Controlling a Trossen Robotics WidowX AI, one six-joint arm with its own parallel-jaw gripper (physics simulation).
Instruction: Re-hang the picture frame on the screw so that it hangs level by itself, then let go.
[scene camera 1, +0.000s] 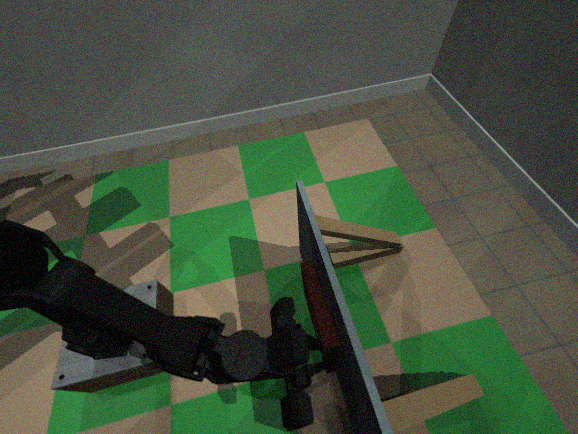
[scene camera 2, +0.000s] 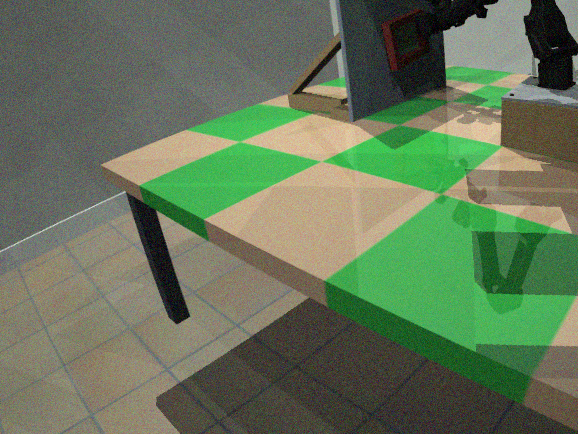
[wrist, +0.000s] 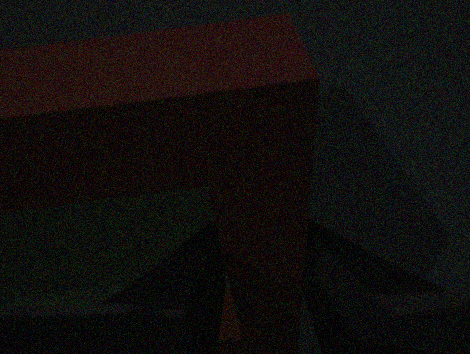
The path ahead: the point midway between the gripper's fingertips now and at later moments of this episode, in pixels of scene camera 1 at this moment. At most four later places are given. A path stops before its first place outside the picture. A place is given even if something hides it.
My gripper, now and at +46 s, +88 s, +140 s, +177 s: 333, 354; 288, 372; 336, 357; 334, 365; 303, 327
